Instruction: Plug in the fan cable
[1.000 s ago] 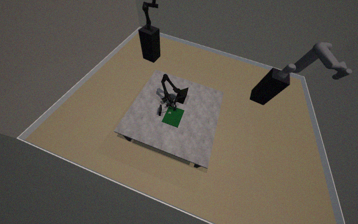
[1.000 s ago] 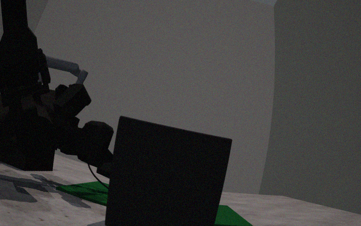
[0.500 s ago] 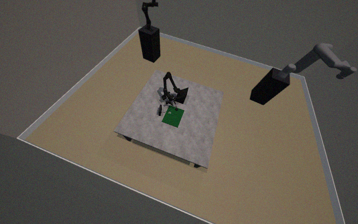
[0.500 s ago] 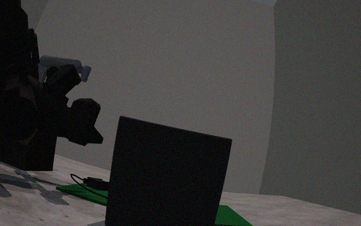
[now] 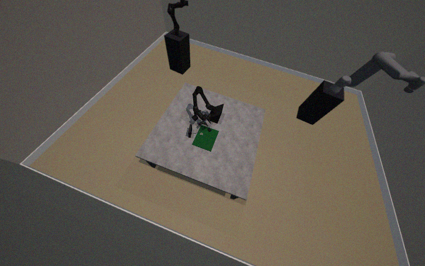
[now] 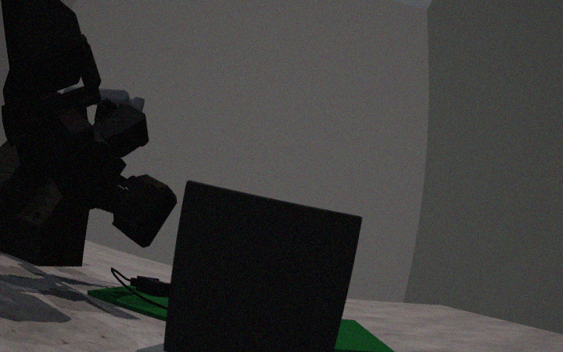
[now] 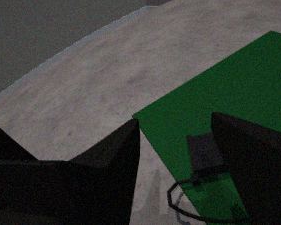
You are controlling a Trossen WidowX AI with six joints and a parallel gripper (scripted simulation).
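My gripper tip is now 80 mm above the dark fan plug, 20 mm to the right of it and 20 mm short of it. Also, from my gripper tip: green board: 140 mm ahead, 100 mm below, 20 mm to the left; fan header: 120 mm ahead, 90 mm below, 50 mm to the right; fan: 180 mm ahead, 160 mm to the right, 30 mm below.
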